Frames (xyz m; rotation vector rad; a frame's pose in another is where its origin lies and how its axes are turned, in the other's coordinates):
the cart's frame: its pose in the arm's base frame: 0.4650 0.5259 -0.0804 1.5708 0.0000 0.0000
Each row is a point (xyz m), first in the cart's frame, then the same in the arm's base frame.
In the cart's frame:
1: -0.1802 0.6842 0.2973
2: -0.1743 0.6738 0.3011
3: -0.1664 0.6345 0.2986
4: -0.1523 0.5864 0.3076
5: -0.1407 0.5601 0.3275
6: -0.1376 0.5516 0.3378
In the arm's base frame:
1: 0.2848 0.2286 0.6038
2: 0.2907 0.2248 0.5934
3: 0.2986 0.2273 0.5541
4: 0.3127 0.2183 0.5060
5: 0.3243 0.1984 0.4797
6: 0.3274 0.1881 0.4712

